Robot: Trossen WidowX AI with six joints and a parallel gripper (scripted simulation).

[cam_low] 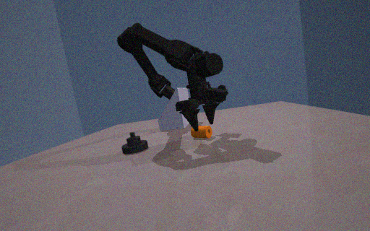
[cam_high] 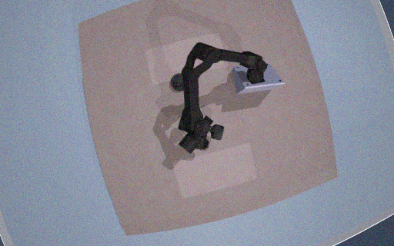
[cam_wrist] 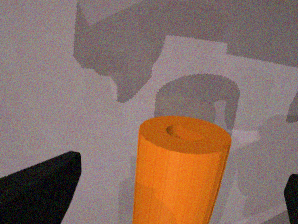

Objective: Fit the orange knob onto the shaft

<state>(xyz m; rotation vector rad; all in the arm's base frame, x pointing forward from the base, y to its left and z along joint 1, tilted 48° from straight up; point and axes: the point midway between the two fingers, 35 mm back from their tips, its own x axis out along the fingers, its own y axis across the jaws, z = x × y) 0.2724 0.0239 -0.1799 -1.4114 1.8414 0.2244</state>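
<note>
Right now the orange knob is 20 mm below my gripper tip, 10 mm to the right of it and 10 mm behind it. From my gripper tip the other things lie so: dark pedestal 240 mm to the right, 50 mm ahead, 10 mm below.
</note>
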